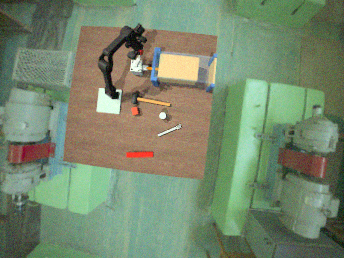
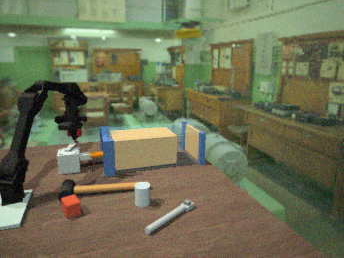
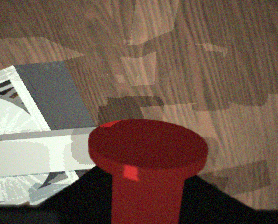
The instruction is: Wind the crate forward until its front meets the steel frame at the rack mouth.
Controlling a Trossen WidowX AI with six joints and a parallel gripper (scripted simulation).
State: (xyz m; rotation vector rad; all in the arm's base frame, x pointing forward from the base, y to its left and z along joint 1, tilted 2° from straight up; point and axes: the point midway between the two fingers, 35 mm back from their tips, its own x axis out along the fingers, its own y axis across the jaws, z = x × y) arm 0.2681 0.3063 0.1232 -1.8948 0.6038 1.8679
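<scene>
Right now my gripper tip is 100 mm to the left of the winch, 80 mm above it and 60 mm past it. Round my gripper tip: winch handle (30 mm to the right, 20 mm behind, 10 mm below); red knob (20 mm above); blue steel frame (120 mm to the right, 110 mm ahead, 10 mm below).
</scene>
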